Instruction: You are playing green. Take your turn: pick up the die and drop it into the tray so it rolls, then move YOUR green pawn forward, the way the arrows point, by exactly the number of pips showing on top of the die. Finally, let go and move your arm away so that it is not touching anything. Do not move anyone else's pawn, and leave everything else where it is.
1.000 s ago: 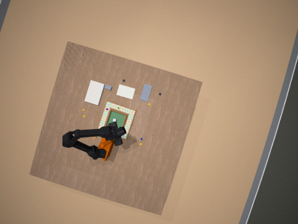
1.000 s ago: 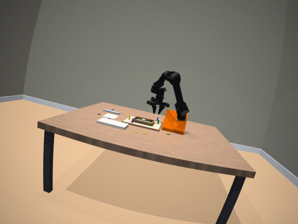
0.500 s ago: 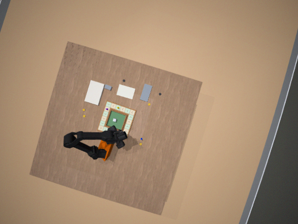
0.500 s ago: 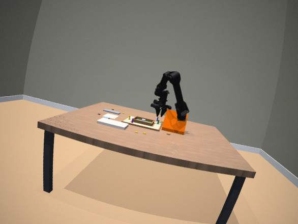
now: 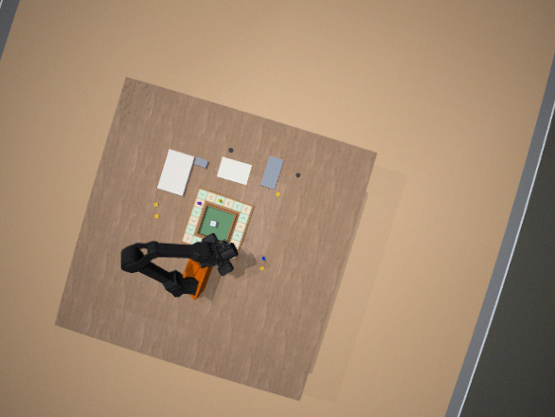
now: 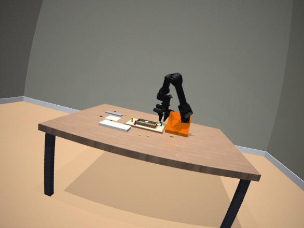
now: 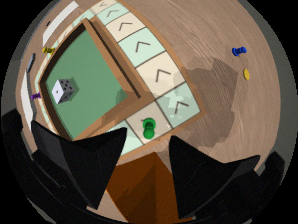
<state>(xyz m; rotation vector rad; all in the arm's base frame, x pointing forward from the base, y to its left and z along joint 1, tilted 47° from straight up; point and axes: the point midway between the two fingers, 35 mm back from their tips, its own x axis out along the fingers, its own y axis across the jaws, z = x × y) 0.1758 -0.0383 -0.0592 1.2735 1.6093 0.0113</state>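
Now: the green pawn 2 cm below my gripper tip. The rest, counted from my gripper tip: blue pawn 1 cm ahead, 20 cm to the right, 3 cm below; then white die 11 cm ahead, 8 cm to the left, 2 cm below; then green tray 11 cm ahead, 6 cm to the left, 4 cm below.
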